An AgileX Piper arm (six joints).
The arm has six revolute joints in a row. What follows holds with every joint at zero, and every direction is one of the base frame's. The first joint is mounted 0.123 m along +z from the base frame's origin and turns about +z. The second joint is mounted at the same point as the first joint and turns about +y. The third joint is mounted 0.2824 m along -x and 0.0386 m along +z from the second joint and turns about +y. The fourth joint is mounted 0.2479 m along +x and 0.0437 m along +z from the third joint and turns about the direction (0.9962, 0, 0.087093). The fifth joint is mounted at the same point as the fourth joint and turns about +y. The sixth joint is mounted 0.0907 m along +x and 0.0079 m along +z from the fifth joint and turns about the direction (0.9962, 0, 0.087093). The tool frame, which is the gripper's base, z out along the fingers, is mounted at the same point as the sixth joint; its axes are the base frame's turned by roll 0, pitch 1.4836 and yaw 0 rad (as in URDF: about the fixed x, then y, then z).
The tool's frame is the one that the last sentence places.
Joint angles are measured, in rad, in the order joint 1, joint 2, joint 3, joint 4, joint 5, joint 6. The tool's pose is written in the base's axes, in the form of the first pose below.
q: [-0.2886 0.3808 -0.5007 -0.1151 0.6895 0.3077]
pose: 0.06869, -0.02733, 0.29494; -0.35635, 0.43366, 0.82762; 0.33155, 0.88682, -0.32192; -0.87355, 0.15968, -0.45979
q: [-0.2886 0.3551 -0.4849 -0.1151 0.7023 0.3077]
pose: 0.06444, -0.02618, 0.29068; -0.35815, 0.43535, 0.82596; 0.33302, 0.88602, -0.32260; -0.87226, 0.15952, -0.46230
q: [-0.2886 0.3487 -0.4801 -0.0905 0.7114 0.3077]
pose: 0.06362, -0.02450, 0.28871; -0.35988, 0.43149, 0.82723; 0.35343, 0.88360, -0.30714; -0.86347, 0.18183, -0.47049
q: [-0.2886 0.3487 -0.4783 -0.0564 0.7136 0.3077]
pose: 0.06419, -0.02256, 0.28781; -0.35766, 0.42402, 0.83204; 0.37925, 0.88014, -0.28551; -0.85338, 0.21343, -0.47560
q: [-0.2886 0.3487 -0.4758 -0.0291 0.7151 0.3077]
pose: 0.06468, -0.02102, 0.28682; -0.35672, 0.41809, 0.83543; 0.39987, 0.87654, -0.26793; -0.84431, 0.23849, -0.47986
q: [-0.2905 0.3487 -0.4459 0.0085 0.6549 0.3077]
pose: 0.06855, -0.02000, 0.28202; -0.32581, 0.40251, 0.85547; 0.42021, 0.87221, -0.25034; -0.84692, 0.27791, -0.45331
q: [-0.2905 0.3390 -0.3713 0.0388 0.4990 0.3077]
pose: 0.07466, -0.02055, 0.27127; -0.24370, 0.37312, 0.89521; 0.42261, 0.87165, -0.24825; -0.87293, 0.31782, -0.37010
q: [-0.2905 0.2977 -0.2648 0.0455 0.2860 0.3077]
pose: 0.07617, -0.02155, 0.25735; -0.11187, 0.33330, 0.93616; 0.39264, 0.88024, -0.26648; -0.91286, 0.33776, -0.22934
